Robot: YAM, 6 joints.
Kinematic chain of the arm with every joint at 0, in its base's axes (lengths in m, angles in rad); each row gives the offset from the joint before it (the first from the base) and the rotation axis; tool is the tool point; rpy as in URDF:
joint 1: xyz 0 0 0.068 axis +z
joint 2: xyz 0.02 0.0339 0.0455 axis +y
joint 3: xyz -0.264 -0.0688 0 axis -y
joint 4: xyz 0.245 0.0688 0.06 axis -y
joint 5: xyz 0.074 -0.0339 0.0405 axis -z
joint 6: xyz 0.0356 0 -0.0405 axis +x
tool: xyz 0 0 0 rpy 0 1.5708 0
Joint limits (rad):
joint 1: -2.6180..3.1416
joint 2: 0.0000..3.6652
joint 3: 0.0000..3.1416
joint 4: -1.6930..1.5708
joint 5: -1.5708..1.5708
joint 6: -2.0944..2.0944
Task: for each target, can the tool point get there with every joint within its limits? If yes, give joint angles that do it. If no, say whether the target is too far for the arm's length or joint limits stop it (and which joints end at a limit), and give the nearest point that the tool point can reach.
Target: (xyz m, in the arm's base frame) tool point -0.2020 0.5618 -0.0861
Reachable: yes | joints 1.9560 3.3600 2.7881 -0.0718 0.7366 1.3733
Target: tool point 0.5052 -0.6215 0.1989
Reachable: no: too far | nearest point 0.4050 -0.4983 0.1815 | short by 0.160 m
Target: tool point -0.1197 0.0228 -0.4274
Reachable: no: joint limits stop it (at a limit: joint 2) | nearest point -0.1390 0.0265 -0.3641 | short by 0.066 m
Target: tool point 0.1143 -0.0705 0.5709
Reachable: yes | joints -0.3787 1.3354 2.3414 -1.3965 0.7114 -0.0796
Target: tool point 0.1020 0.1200 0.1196
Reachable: yes | joints 0.8549 1.1333 0.3597 -0.4994 -0.0517 0.5568
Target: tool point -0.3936 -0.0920 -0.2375
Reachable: no: joint limits stop it (at a limit: joint 1) | nearest point -0.3936 -0.0356 -0.2375 | short by 0.056 m
